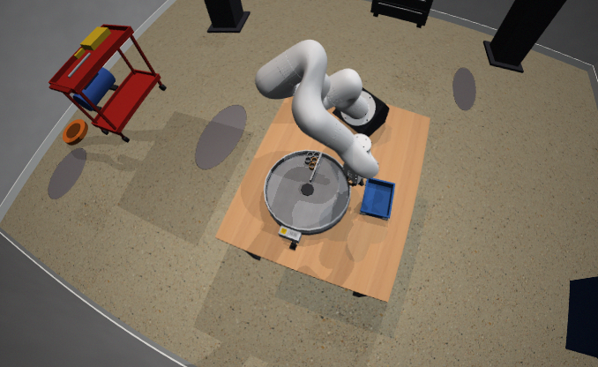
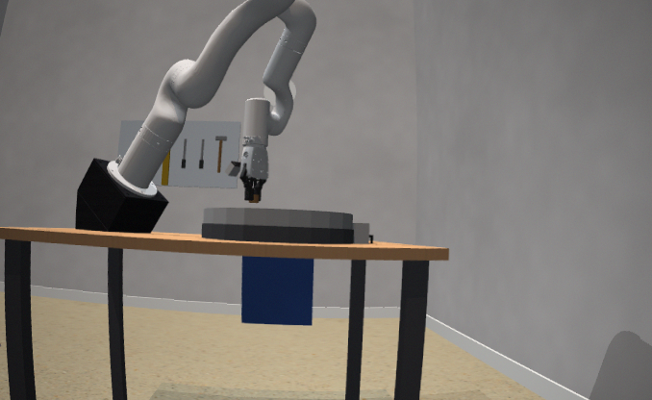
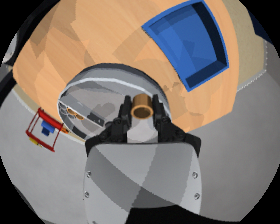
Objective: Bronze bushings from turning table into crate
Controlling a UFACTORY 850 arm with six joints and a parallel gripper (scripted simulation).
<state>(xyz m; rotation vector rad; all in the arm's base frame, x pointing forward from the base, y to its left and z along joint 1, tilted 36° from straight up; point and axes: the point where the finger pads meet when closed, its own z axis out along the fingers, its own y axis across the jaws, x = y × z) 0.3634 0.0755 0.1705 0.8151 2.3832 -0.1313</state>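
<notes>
Now: hand 15 cm to the right of the blue crate, 12 cm above it and 3 cm short of it. From my hand the other things lie so: grey turning table 21 cm to the right, 9 cm below, 5 cm ahead.
</notes>
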